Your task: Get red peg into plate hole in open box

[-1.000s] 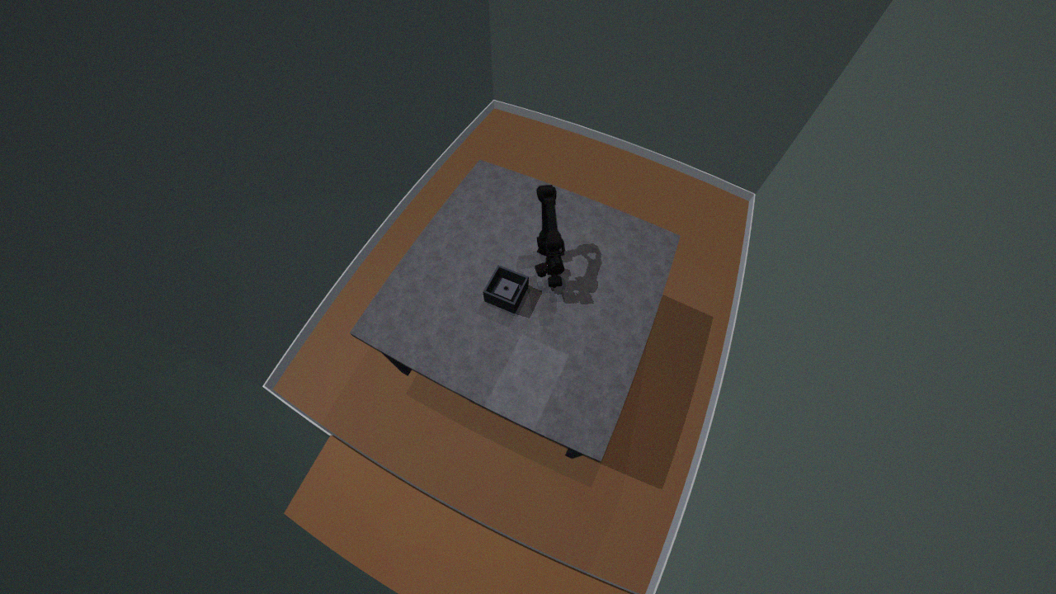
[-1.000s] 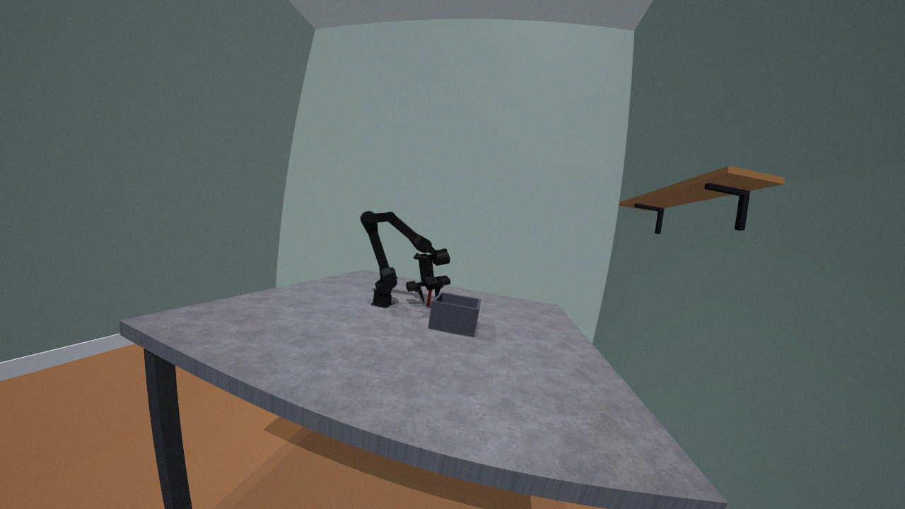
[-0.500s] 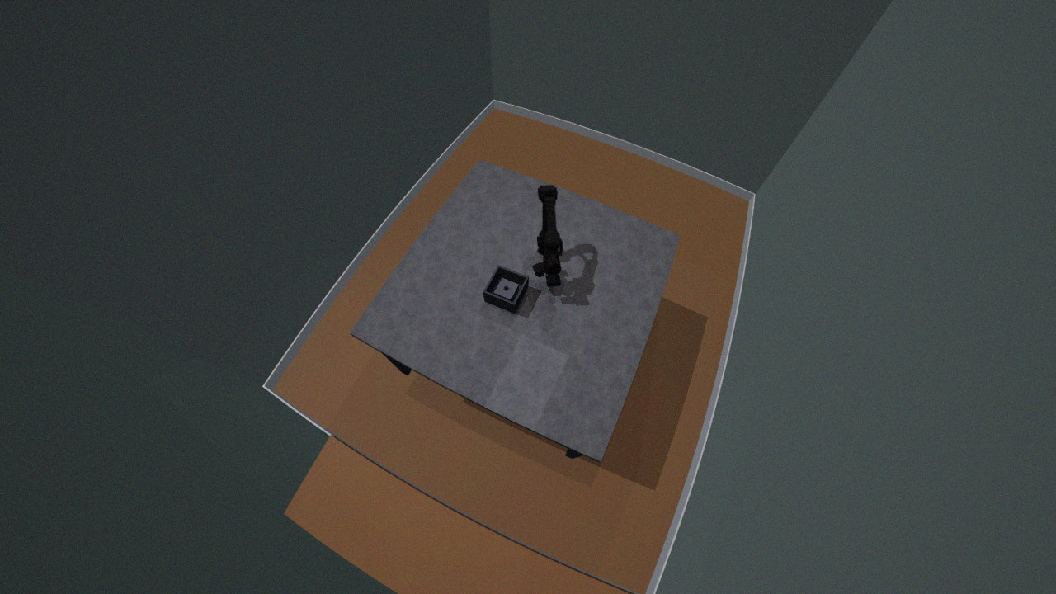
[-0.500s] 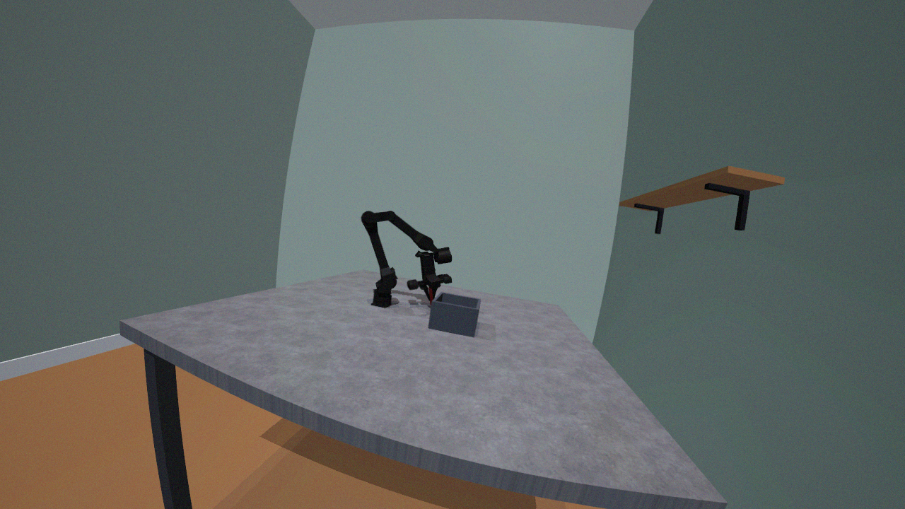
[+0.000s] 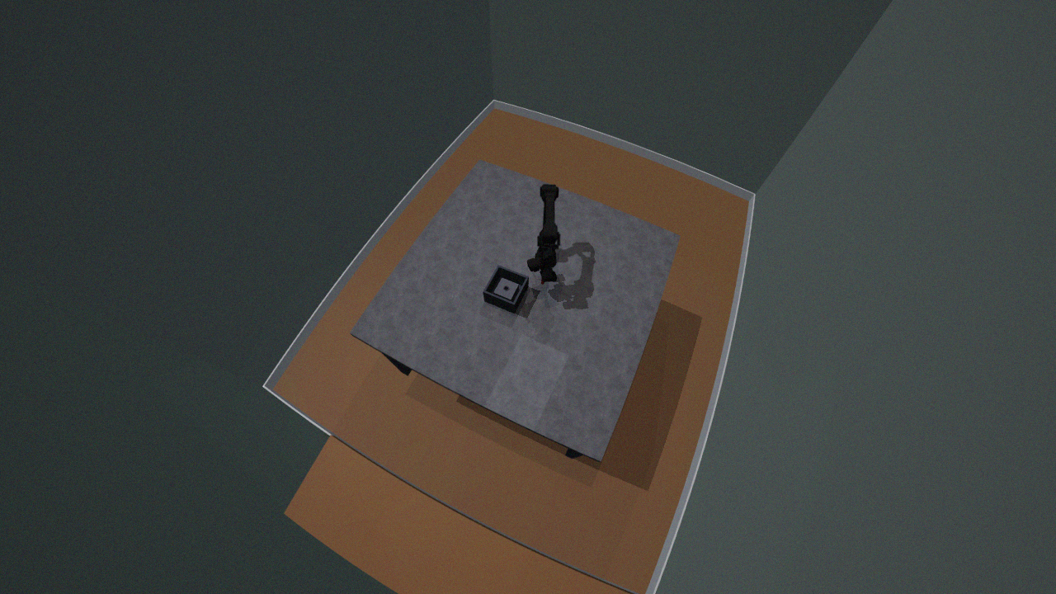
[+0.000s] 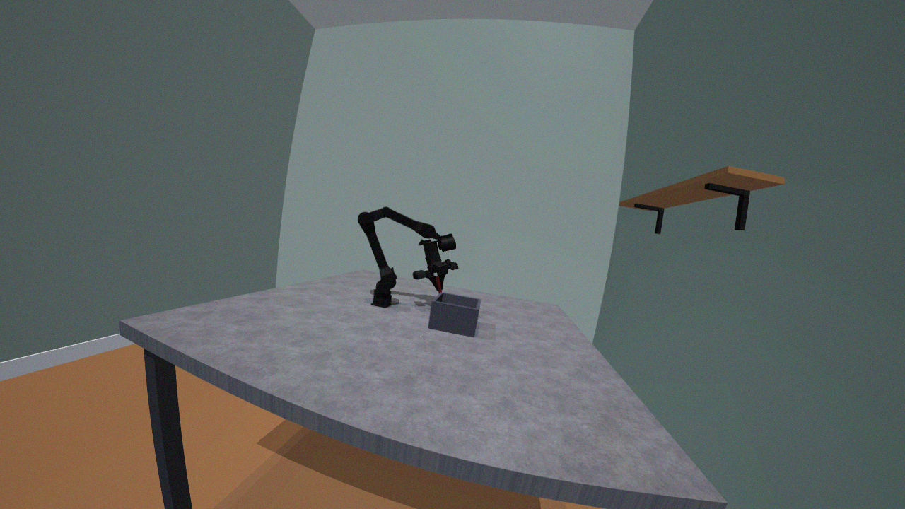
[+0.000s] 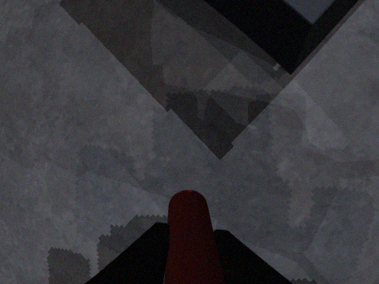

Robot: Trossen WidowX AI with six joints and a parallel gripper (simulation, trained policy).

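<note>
The light plate lies 10 cm ahead of my gripper tip, 15 cm to the right of it and 4 cm below it. Also, from my gripper tip: red peg: 1 cm behind, 2 cm above; then dark box: 10 cm ahead, 15 cm to the right, 6 cm below.
</note>
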